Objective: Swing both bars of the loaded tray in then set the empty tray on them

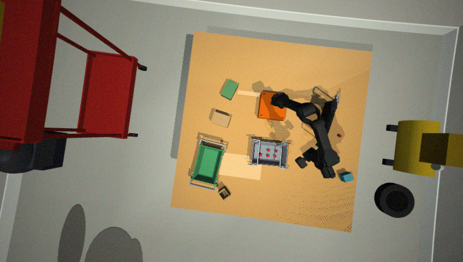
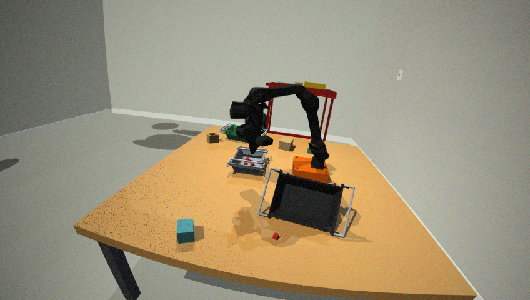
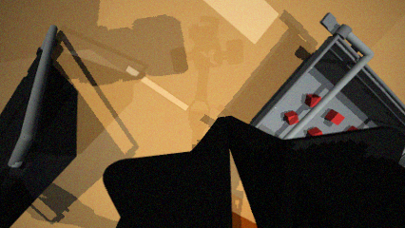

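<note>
Right now the black tray is 260 mm behind my gripper tip, 140 mm to the left of it and 80 mm below it. Also, from my gripper tip: green box 280 mm behind, 580 mm to the right, 140 mm below; teal cube 70 mm ahead, 380 mm to the left, 130 mm below; red block 190 mm behind, 270 mm to the left, 150 mm below.
</note>
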